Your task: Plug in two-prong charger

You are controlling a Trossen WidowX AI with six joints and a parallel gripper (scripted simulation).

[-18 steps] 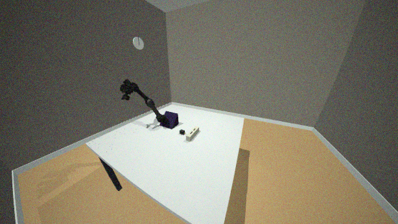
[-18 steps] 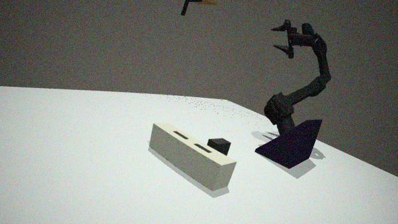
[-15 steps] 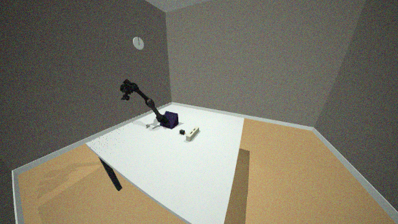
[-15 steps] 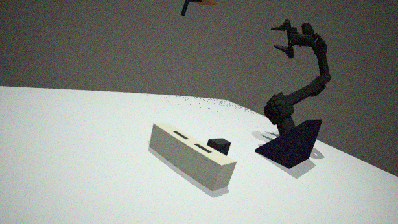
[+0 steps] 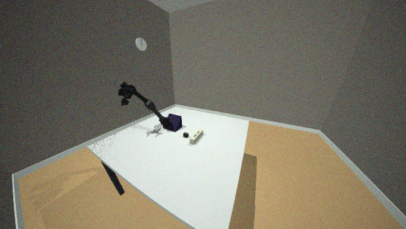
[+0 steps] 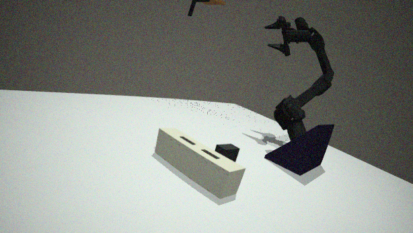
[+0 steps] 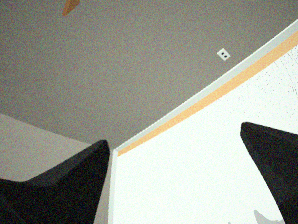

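Right now my gripper tip is 42 cm short of the two-prong charger, 35 cm to the right of it and 37 cm above it.
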